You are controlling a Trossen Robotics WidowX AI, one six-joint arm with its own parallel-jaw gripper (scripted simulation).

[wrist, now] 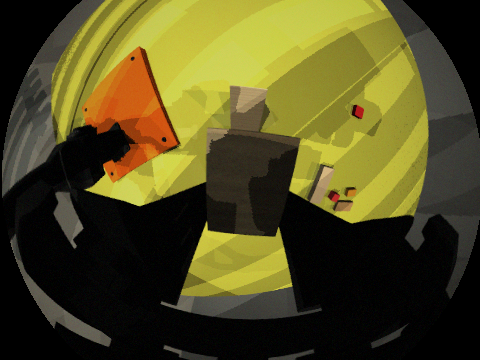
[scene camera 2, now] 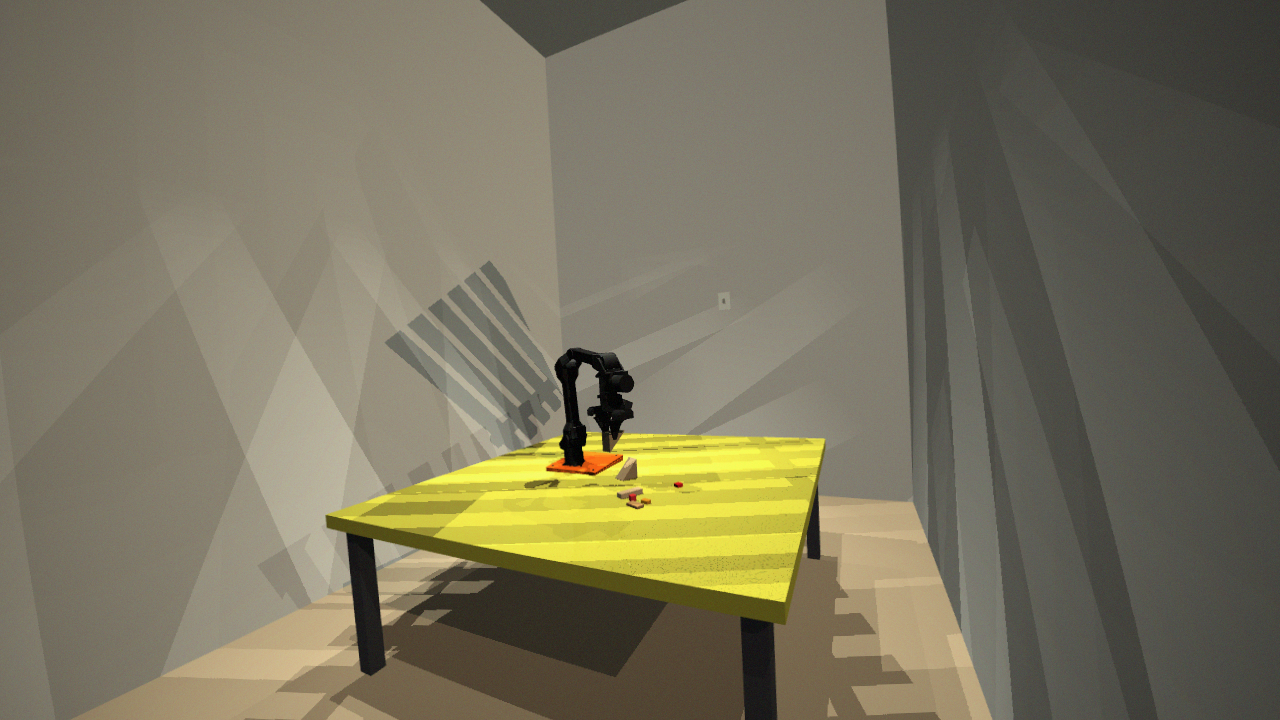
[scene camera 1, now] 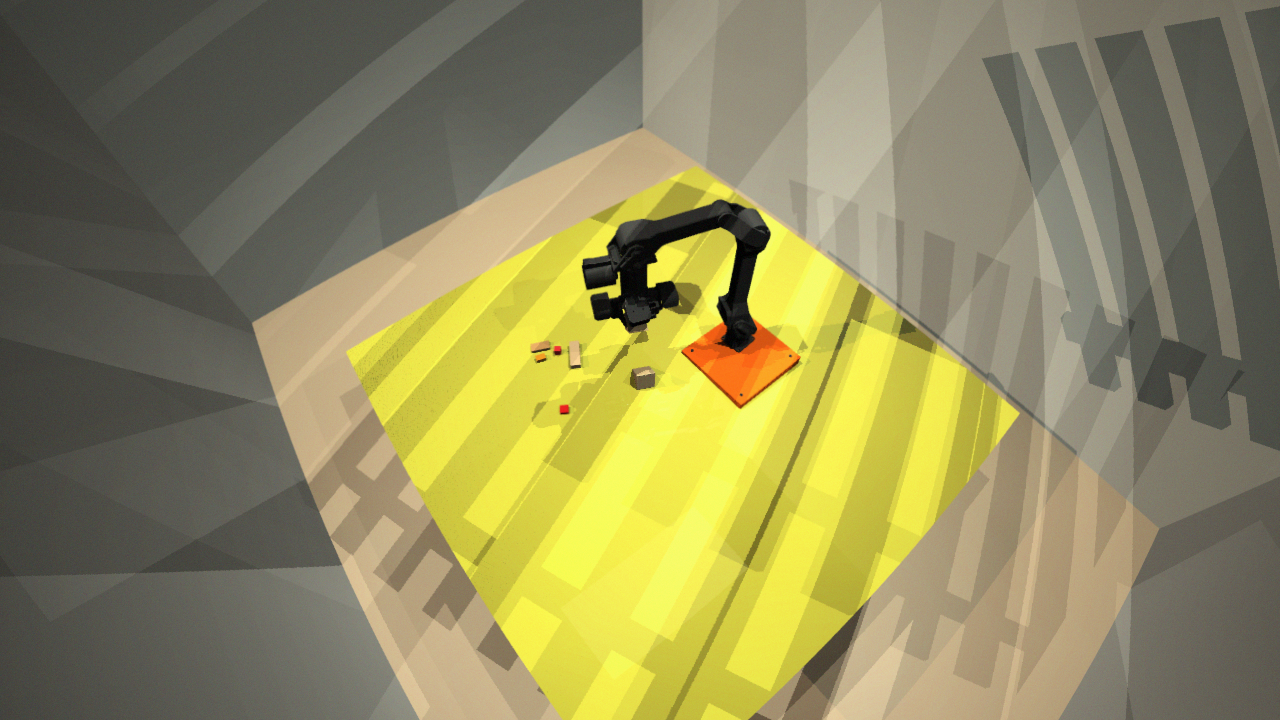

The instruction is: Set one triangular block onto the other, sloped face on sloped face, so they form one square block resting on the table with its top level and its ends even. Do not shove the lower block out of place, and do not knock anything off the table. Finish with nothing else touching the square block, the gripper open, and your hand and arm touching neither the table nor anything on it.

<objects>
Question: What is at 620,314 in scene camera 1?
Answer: My gripper.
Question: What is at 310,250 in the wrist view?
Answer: My gripper.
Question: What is my gripper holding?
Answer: A triangular block.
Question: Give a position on a triangular block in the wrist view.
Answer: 247,103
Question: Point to a triangular block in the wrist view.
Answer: At 248,173
</objects>
